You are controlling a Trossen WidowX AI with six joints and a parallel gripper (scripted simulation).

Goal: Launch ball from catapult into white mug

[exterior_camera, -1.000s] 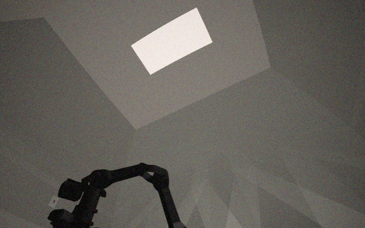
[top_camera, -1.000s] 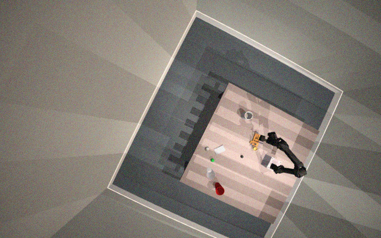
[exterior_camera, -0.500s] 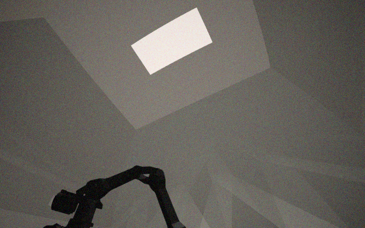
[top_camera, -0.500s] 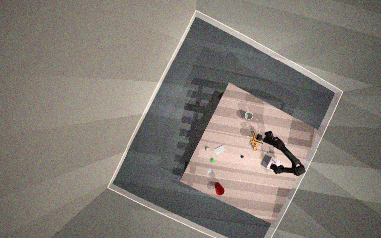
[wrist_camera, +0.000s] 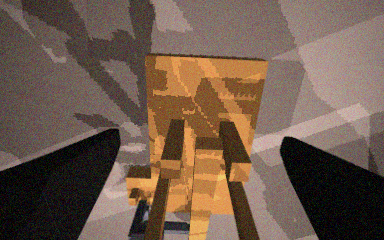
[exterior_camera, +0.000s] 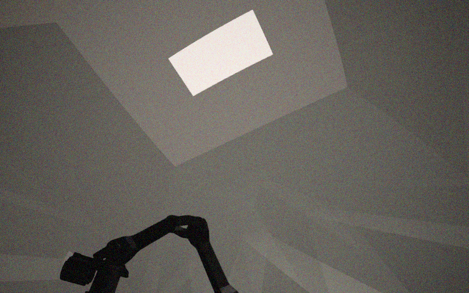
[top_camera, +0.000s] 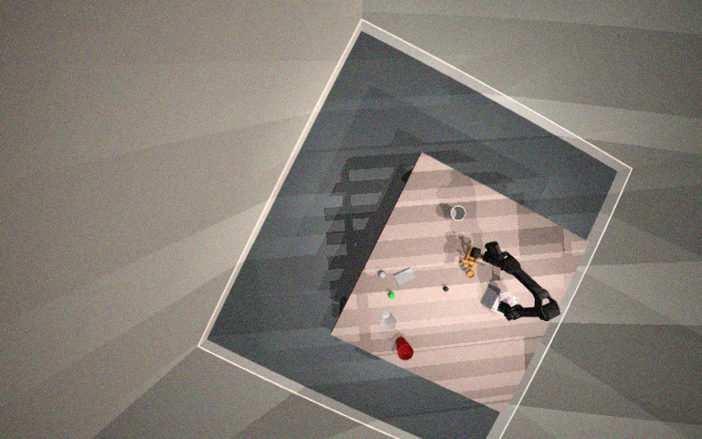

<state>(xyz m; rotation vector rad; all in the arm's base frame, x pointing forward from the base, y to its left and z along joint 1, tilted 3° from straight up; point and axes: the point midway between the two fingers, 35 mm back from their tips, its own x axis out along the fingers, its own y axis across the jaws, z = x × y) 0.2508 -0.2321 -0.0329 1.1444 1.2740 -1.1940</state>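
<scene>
My gripper tip is 50 mm to the right of the catapult frame, 30 mm below it and 10 mm past it. From my gripper tip the other things lie so: orange wooden catapult: 70 mm to the left, 10 mm ahead; white mug: 240 mm ahead, 170 mm to the right, 30 mm below; dark ball: 280 mm to the left, 70 mm ahead, 40 mm below.
</scene>
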